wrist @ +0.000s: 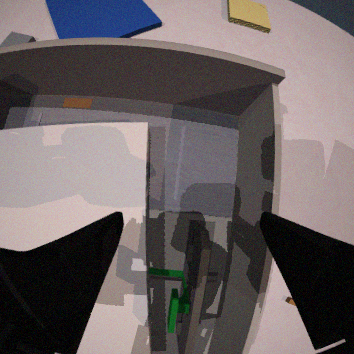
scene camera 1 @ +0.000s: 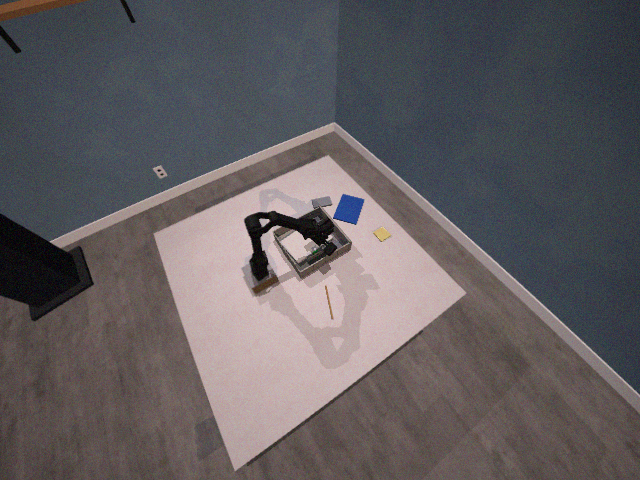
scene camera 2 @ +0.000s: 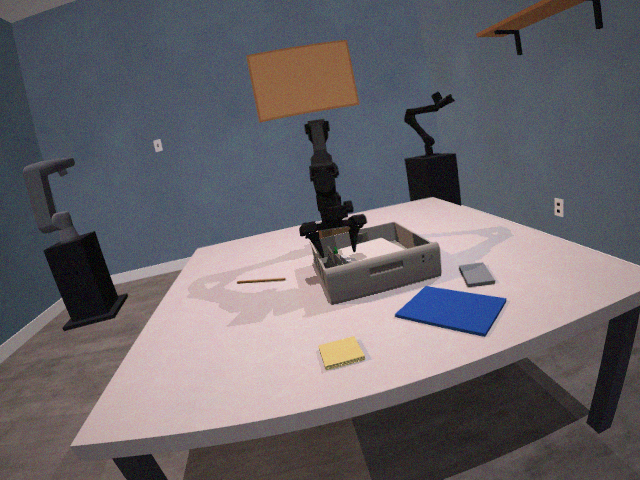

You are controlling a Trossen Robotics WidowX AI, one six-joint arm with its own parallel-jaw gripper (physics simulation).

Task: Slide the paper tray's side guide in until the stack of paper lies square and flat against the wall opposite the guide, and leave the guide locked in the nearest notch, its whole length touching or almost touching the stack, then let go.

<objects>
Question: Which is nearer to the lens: the white paper stack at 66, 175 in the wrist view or the blue book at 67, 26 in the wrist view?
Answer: The white paper stack.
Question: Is the gripper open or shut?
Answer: Open.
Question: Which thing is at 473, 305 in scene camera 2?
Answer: A blue book.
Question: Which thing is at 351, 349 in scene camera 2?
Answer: A yellow notepad.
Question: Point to a white paper stack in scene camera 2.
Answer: At 377, 247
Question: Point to a side guide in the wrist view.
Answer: At 186, 309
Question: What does the gripper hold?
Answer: Nothing.
</objects>
